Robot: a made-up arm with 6 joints. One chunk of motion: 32 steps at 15 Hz.
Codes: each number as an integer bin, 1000 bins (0 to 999) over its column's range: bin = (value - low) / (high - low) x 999, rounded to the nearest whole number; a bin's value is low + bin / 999 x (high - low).
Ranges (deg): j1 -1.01..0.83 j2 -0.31..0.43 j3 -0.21..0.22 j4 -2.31..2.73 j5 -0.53..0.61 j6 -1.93..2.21
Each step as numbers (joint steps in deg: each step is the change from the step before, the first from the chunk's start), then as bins.
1 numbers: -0.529 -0.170 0.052 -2.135 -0.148 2.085
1 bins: 261 189 609 35 335 969
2 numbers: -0.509 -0.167 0.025 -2.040 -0.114 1.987
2 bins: 272 193 546 54 365 945
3 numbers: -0.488 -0.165 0.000 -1.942 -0.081 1.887
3 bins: 283 196 488 73 393 921
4 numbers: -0.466 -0.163 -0.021 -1.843 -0.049 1.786
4 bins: 295 198 439 93 422 897
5 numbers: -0.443 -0.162 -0.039 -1.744 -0.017 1.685
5 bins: 308 200 397 112 450 872
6 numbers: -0.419 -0.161 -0.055 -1.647 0.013 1.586
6 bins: 321 201 360 131 476 848
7 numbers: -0.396 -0.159 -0.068 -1.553 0.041 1.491
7 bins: 333 204 330 150 500 826
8 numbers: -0.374 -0.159 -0.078 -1.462 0.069 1.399
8 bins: 345 204 307 168 525 803
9 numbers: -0.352 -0.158 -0.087 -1.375 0.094 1.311
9 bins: 357 205 286 185 547 782
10 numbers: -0.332 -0.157 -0.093 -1.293 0.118 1.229
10 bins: 368 207 272 202 568 762
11 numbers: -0.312 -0.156 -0.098 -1.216 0.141 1.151
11 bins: 379 208 260 217 588 743
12 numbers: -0.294 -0.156 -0.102 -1.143 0.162 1.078
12 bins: 389 208 251 231 606 726
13 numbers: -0.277 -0.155 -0.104 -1.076 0.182 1.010
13 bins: 398 209 246 245 624 709
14 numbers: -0.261 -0.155 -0.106 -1.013 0.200 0.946
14 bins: 407 209 242 257 640 694
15 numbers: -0.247 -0.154 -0.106 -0.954 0.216 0.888
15 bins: 414 211 242 269 654 680
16 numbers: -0.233 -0.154 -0.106 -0.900 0.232 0.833
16 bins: 422 211 242 279 668 667
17 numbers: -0.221 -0.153 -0.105 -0.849 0.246 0.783
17 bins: 428 212 244 290 680 655
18 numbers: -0.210 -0.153 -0.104 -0.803 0.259 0.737
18 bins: 434 212 246 299 691 644
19 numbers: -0.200 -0.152 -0.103 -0.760 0.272 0.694
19 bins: 440 213 249 307 703 633
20 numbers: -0.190 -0.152 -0.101 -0.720 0.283 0.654
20 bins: 445 213 253 315 712 624
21 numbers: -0.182 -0.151 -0.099 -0.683 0.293 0.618
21 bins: 450 215 258 322 721 615
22 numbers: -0.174 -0.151 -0.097 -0.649 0.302 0.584
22 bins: 454 215 263 329 729 607
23 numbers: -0.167 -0.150 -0.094 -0.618 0.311 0.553
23 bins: 458 216 269 335 737 599
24 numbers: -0.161 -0.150 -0.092 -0.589 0.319 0.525
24 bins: 461 216 274 341 744 592
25 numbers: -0.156 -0.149 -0.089 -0.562 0.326 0.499
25 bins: 464 217 281 346 750 586
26 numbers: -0.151 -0.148 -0.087 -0.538 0.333 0.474
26 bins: 466 219 286 351 756 580
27 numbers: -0.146 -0.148 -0.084 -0.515 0.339 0.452
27 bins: 469 219 293 356 762 575
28 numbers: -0.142 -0.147 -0.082 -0.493 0.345 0.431
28 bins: 471 220 297 360 767 570
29 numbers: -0.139 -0.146 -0.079 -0.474 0.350 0.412
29 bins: 473 221 304 364 771 565
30 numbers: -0.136 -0.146 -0.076 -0.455 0.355 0.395
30 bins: 475 221 311 368 776 561
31 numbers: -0.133 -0.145 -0.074 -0.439 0.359 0.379
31 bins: 476 223 316 371 779 557
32 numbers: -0.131 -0.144 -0.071 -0.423 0.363 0.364
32 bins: 477 224 323 374 783 554
